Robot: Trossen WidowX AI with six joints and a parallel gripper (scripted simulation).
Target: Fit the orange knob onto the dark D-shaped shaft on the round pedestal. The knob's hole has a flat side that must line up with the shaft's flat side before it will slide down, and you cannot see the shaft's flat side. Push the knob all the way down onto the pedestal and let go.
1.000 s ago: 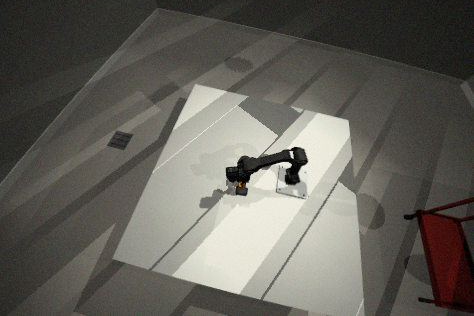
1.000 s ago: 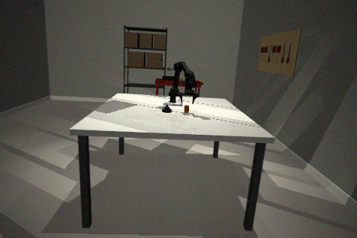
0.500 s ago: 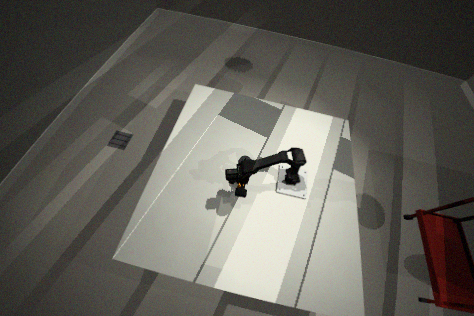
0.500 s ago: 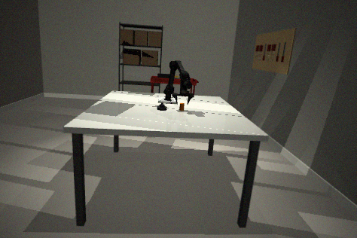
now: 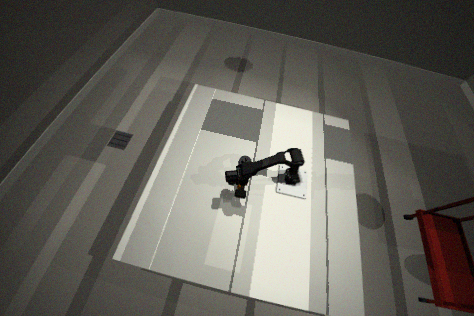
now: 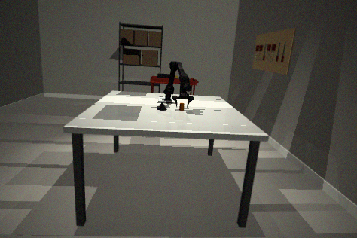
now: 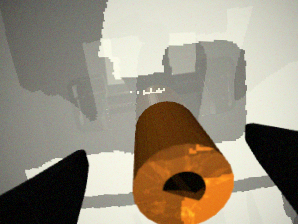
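The orange knob is 1 cm above my gripper tip. The rest, counted from my gripper tip: dark round pedestal 3 cm behind, 17 cm to the right, 1 cm above.
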